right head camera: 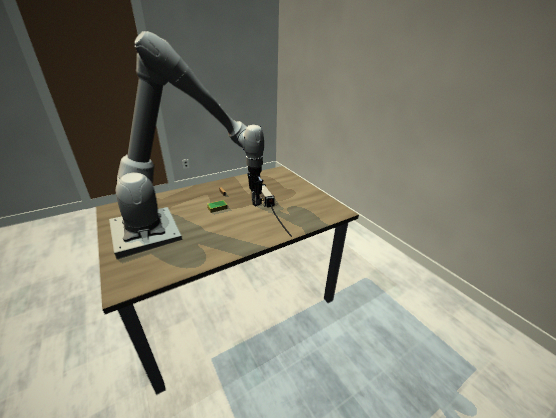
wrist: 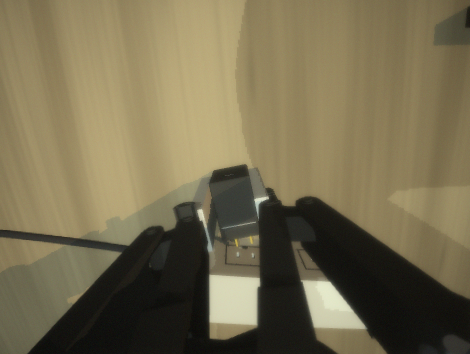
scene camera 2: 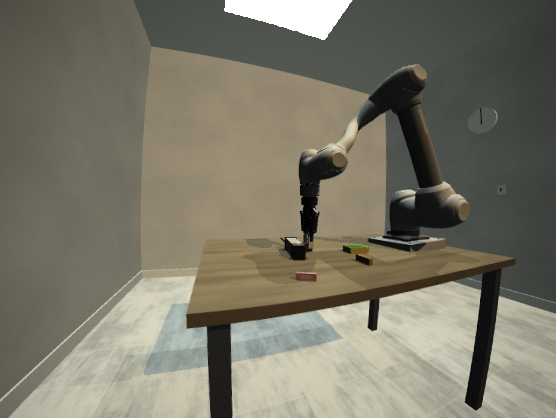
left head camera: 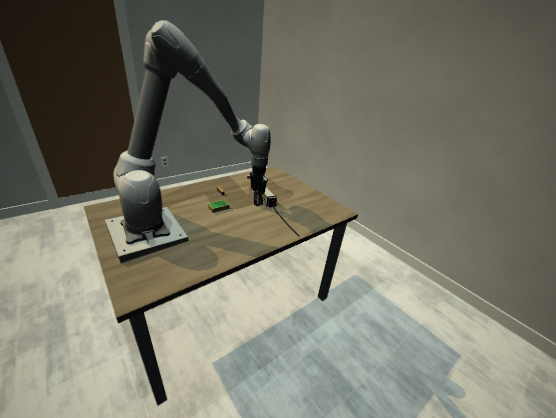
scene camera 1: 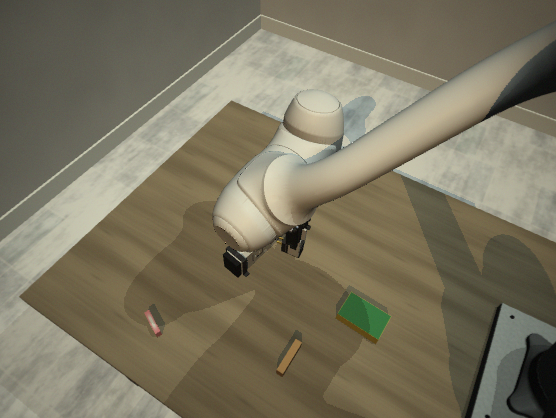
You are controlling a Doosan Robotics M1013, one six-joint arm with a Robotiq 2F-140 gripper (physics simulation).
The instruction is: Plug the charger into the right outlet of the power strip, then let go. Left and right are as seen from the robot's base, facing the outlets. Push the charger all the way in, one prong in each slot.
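Seen in the pictures: gripper, between the fingertips: (right head camera: 255, 202) (wrist: 232, 188) (scene camera 2: 308, 247) (left head camera: 257, 202) (scene camera 1: 296, 248); arm's base, origin of its link: (right head camera: 143, 227) (scene camera 2: 405, 238) (left head camera: 145, 228).
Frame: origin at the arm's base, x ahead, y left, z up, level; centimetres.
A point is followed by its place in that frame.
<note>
My gripper (left head camera: 258, 201) @[x 61.3, y 2.3, z -2.0 cm] (right head camera: 256, 201) @[x 61.3, y 2.3, z -2.0 cm] (scene camera 2: 309, 245) @[x 61.3, y 2.3, z -2.0 cm] (wrist: 232, 188) @[x 61.3, y 2.3, z -2.0 cm] is shut on the black charger (wrist: 232, 200) @[x 61.5, y 2.3, z 0.3 cm], low over the table beside the power strip. The charger sits slightly turned between the fingertips in the wrist view. Its two gold prongs point at the slots of the strip's right outlet (wrist: 245, 262) @[x 66.9, y 3.2, z 0.1 cm], the one nearer the cable end, and show outside them with a small gap. The power strip (left head camera: 270, 193) @[x 70.3, y 2.4, z 1.9 cm] (right head camera: 267, 192) @[x 70.1, y 4.5, z 1.6 cm] (scene camera 2: 295, 242) @[x 70.0, y 9.2, z 1.9 cm] (wrist: 233, 300) @[x 69.0, y 2.2, z 1.9 cm] is white with black ends. Its left outlet is partly hidden behind a finger.
A black cable (left head camera: 287, 222) @[x 65.5, y -22.9, z -2.9 cm] (wrist: 60, 240) @[x 66.5, y -14.0, z -3.1 cm] runs from the strip's near end. A green-topped block (left head camera: 218, 205) @[x 39.0, y 6.8, z -1.0 cm] (scene camera 1: 364, 316) @[x 39.5, y 8.5, z -1.0 cm] (scene camera 2: 355, 248) @[x 42.0, y 11.1, z -1.4 cm] and an orange block (left head camera: 220, 190) @[x 47.7, y 24.3, z -1.8 cm] (scene camera 1: 289, 357) @[x 47.9, y 25.2, z -1.3 cm] lie between strip and base. A pink-red block (scene camera 1: 153, 323) @[x 75.3, y 36.1, z -1.7 cm] (scene camera 2: 306, 276) @[x 76.0, y 36.6, z -2.5 cm] lies past the strip's far end.
</note>
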